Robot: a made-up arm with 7 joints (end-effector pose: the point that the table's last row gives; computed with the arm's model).
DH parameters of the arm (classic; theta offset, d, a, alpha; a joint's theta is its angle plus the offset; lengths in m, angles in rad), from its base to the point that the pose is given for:
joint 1: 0 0.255 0 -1.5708
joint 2: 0 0 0 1.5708
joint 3: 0 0.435 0.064 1.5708
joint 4: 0 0 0.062 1.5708
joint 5: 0 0.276 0 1.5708
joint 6: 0 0 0.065 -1.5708
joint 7: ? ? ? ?
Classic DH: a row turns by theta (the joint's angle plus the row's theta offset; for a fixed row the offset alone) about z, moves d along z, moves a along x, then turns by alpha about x.
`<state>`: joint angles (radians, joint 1 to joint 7).
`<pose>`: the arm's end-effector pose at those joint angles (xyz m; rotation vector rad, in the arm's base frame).
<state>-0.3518 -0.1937 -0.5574 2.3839 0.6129 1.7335 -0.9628</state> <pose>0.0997 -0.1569 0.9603 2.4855 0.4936 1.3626</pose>
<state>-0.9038 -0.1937 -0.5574 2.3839 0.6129 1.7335 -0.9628</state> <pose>0.0026 -0.1859 0.9603 2.3636 -0.1894 1.1292</pose>
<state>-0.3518 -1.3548 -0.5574 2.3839 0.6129 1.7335 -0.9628</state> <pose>-0.5910 0.0966 0.6714 1.1587 0.4204 2.0661</pose>
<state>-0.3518 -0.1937 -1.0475 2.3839 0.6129 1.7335 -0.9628</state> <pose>-0.0207 -0.2393 0.9437 2.4241 -0.1717 1.2415</pose>
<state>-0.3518 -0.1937 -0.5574 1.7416 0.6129 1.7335 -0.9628</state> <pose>0.1874 -0.2400 0.7928 -2.6993 -0.2871 -0.9409</pose>
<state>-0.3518 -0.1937 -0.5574 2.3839 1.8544 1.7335 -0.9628</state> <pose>0.0710 -0.0735 1.0196 -1.3979 -1.2100 -1.9946</pose>
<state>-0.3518 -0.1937 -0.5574 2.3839 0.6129 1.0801 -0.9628</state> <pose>0.0673 -0.1717 1.0172 1.8149 0.1619 1.6996</pose>
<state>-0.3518 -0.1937 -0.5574 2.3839 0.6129 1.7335 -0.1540</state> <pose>0.0997 -0.1569 0.9603 -2.5801 0.5455 -1.4604</pose>
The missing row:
joint 7: 0 0.082 0 0
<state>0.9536 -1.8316 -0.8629 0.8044 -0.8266 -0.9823 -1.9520</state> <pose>-0.0601 -0.4563 0.4414 0.2744 -0.2726 1.5916</pose>
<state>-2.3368 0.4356 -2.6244 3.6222 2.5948 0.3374 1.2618</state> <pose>-0.2297 -0.3598 0.8900 -0.0195 -1.4210 1.7528</pose>
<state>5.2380 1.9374 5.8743 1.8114 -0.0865 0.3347 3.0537</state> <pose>0.0854 -0.4628 -0.3145 -0.9928 -2.3137 0.1303</pose>
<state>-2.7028 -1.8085 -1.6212 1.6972 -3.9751 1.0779 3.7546</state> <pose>0.3248 0.6195 0.1297 -0.9997 0.4546 -0.3646</pose>
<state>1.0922 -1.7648 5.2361 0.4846 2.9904 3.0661 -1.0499</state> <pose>0.0479 -0.4108 0.3367 2.0134 -0.3846 -0.8769</pose>
